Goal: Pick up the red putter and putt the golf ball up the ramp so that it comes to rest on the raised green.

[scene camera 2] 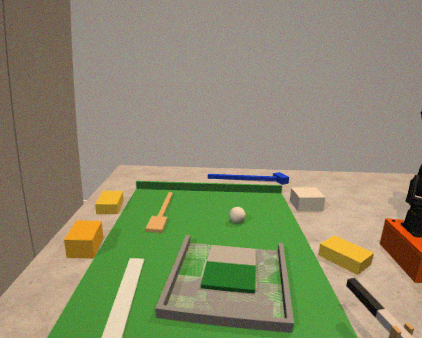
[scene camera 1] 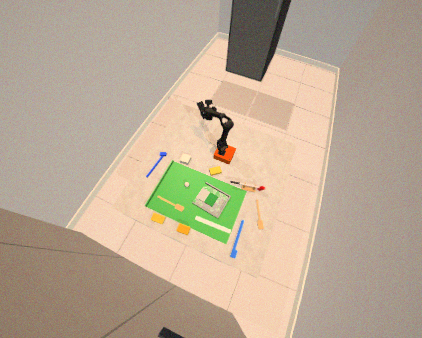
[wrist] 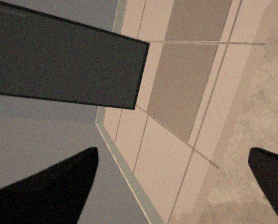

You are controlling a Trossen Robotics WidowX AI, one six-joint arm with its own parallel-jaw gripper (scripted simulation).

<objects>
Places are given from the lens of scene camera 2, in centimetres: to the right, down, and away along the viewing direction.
yellow block [scene camera 2: 355, 259]: 30, 19, 64
</objects>
